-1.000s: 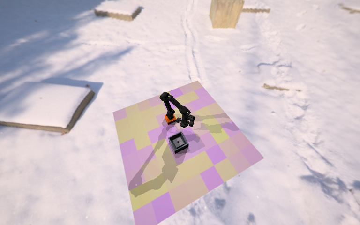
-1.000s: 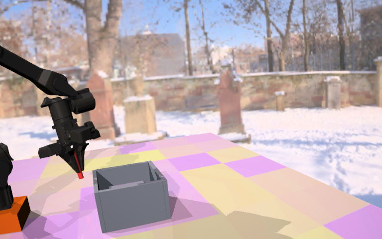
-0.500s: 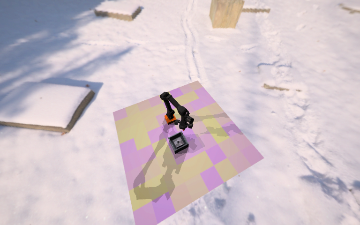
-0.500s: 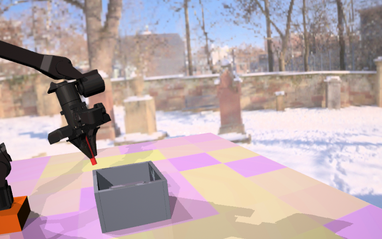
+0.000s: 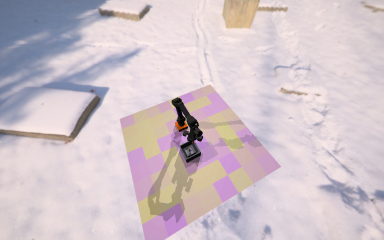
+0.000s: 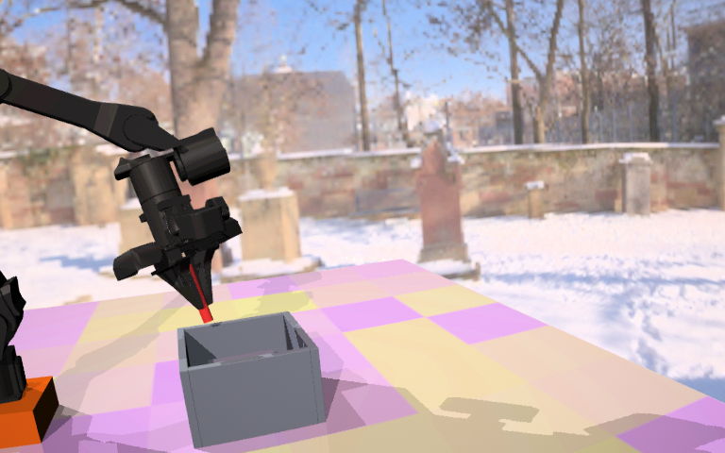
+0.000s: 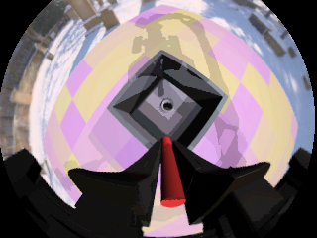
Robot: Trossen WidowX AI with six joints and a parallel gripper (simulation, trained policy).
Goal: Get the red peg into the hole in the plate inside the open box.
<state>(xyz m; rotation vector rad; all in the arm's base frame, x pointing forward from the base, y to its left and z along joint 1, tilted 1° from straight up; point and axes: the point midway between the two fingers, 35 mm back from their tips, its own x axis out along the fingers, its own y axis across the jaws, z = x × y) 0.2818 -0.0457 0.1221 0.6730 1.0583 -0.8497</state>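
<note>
Right now my gripper tip is 10 mm past the red peg, 10 mm to the right of it and 20 mm below it. From my gripper tip the other things lie so: grey box: 30 mm ahead, 50 mm to the right, 100 mm below.
</note>
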